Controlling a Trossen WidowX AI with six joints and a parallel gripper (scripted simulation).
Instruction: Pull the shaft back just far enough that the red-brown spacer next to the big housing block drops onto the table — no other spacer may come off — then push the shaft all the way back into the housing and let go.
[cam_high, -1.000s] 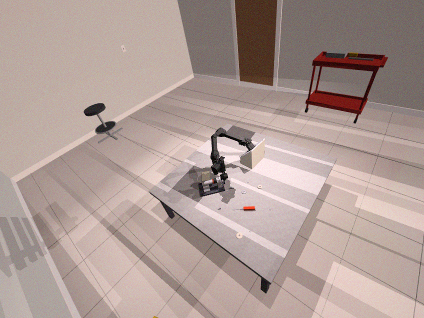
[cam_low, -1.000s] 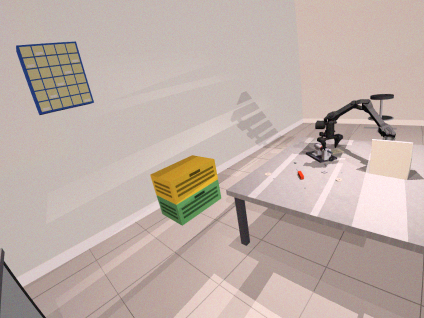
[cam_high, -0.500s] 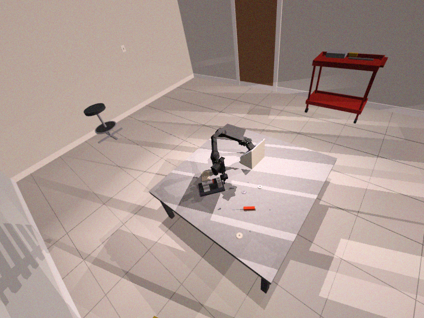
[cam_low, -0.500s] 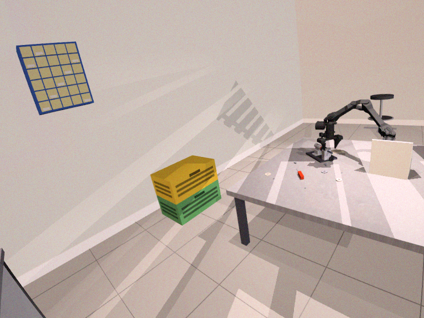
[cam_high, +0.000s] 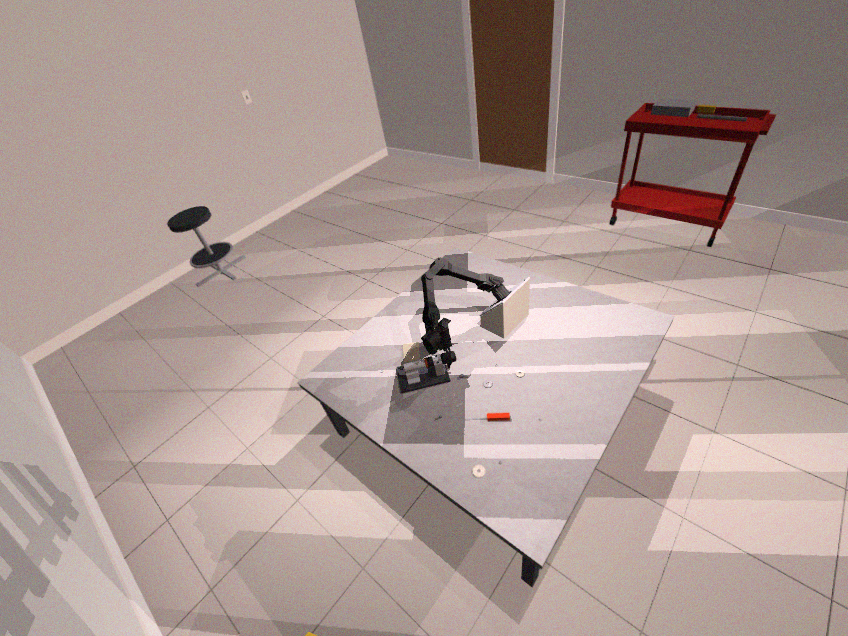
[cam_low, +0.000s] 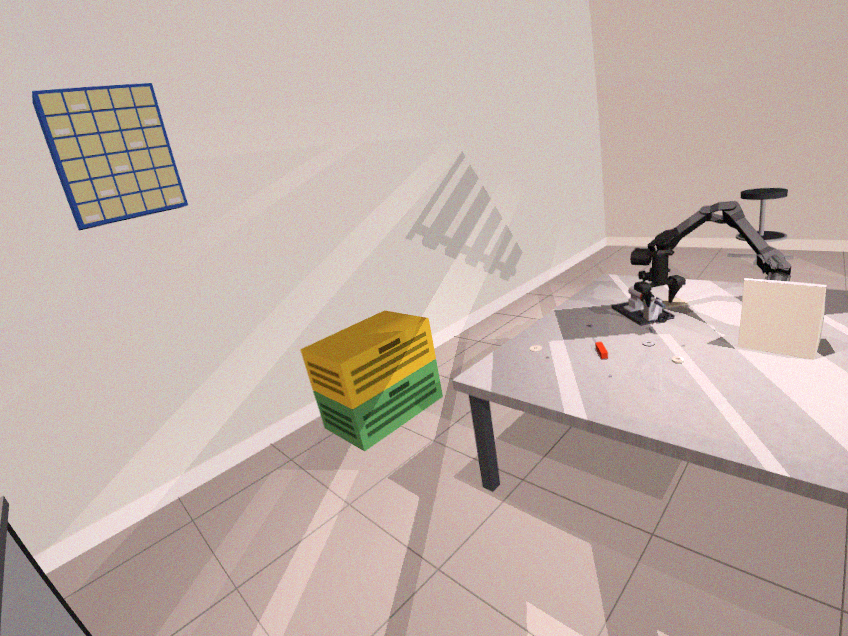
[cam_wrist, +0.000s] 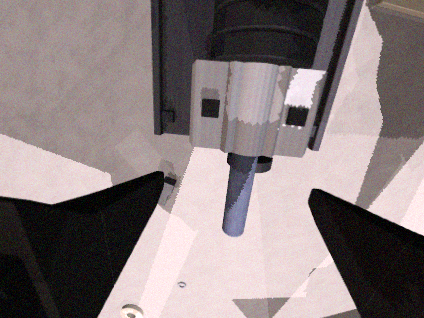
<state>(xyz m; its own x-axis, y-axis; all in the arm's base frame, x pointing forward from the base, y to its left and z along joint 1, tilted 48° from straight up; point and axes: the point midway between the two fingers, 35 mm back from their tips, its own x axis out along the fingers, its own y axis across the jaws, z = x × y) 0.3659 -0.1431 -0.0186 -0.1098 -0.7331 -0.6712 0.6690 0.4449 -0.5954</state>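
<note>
Now: the dark grey shaft 3 cm to the right of my gripper tip and 3 cm ahead of it. The rest, counted from my gripper tip: red-brown spacer: 7 cm to the right, 7 cm ahead; dark spacer ring: 5 cm to the right, 5 cm ahead; card: 22 cm to the right, 7 cm below, 1 cm ahead.
</note>
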